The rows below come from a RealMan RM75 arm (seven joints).
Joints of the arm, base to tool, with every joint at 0 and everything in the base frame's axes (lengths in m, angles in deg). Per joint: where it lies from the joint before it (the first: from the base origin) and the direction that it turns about. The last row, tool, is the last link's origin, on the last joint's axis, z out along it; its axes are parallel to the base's.
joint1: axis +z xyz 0 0 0.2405
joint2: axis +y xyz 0 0 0
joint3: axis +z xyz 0 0 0.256
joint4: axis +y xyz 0 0 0
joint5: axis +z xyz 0 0 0.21
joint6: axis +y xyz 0 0 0
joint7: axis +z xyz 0 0 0.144
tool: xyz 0 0 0
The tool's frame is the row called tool.
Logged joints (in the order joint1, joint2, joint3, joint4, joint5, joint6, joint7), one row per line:
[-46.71, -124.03, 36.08, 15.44, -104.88, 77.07, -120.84]
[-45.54, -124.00, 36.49, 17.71, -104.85, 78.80, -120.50]
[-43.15, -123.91, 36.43, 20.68, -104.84, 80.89, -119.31]
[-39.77, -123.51, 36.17, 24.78, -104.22, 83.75, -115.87]
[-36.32, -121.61, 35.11, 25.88, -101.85, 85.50, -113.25]
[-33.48, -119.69, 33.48, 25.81, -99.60, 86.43, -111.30]
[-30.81, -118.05, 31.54, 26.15, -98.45, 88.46, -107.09]
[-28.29, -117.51, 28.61, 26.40, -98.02, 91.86, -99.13]
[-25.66, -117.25, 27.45, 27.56, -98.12, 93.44, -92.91]
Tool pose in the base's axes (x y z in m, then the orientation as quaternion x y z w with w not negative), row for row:
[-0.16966, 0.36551, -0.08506, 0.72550, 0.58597, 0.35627, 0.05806]
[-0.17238, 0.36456, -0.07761, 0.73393, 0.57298, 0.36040, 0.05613]
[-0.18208, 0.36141, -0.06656, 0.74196, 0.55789, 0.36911, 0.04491]
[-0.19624, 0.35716, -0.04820, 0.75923, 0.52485, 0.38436, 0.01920]
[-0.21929, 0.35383, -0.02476, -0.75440, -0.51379, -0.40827, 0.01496]
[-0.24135, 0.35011, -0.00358, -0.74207, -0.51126, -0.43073, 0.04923]
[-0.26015, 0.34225, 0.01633, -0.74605, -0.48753, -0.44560, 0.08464]
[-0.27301, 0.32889, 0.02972, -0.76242, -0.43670, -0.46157, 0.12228]
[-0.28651, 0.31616, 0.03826, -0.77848, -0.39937, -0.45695, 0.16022]
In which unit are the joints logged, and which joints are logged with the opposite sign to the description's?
The joints are logged in degrees. Opposite sign: joint5.
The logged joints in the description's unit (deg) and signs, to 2 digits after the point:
[-46.71, -124.03, 36.08, 15.44, 104.88, 77.07, -120.84]
[-45.54, -124.00, 36.49, 17.71, 104.85, 78.80, -120.50]
[-43.15, -123.91, 36.43, 20.68, 104.84, 80.89, -119.31]
[-39.77, -123.51, 36.17, 24.78, 104.22, 83.75, -115.87]
[-36.32, -121.61, 35.11, 25.88, 101.85, 85.50, -113.25]
[-33.48, -119.69, 33.48, 25.81, 99.60, 86.43, -111.30]
[-30.81, -118.05, 31.54, 26.15, 98.45, 88.46, -107.09]
[-28.29, -117.51, 28.61, 26.40, 98.02, 91.86, -99.13]
[-25.66, -117.25, 27.45, 27.56, 98.12, 93.44, -92.91]

